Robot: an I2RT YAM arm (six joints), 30 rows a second.
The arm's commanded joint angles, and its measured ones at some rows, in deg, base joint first. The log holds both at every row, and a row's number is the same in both.
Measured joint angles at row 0: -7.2, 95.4, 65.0, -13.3, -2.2, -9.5
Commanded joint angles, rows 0 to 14: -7.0, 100.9, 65.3, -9.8, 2.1, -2.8; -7.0, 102.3, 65.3, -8.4, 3.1, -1.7; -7.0, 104.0, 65.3, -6.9, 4.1, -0.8; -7.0, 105.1, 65.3, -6.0, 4.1, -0.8; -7.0, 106.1, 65.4, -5.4, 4.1, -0.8; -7.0, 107.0, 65.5, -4.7, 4.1, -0.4; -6.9, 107.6, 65.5, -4.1, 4.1, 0.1; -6.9, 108.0, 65.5, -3.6, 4.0, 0.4; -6.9, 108.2, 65.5, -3.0, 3.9, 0.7; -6.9, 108.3, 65.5, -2.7, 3.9, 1.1; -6.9, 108.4, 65.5, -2.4, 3.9, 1.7; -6.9, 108.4, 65.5, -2.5, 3.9, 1.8; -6.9, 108.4, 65.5, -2.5, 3.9, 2.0; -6.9, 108.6, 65.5, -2.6, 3.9, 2.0; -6.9, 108.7, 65.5, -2.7, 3.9, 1.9
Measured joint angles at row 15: -7.2, 108.6, 64.9, -2.6, 3.3, 0.3
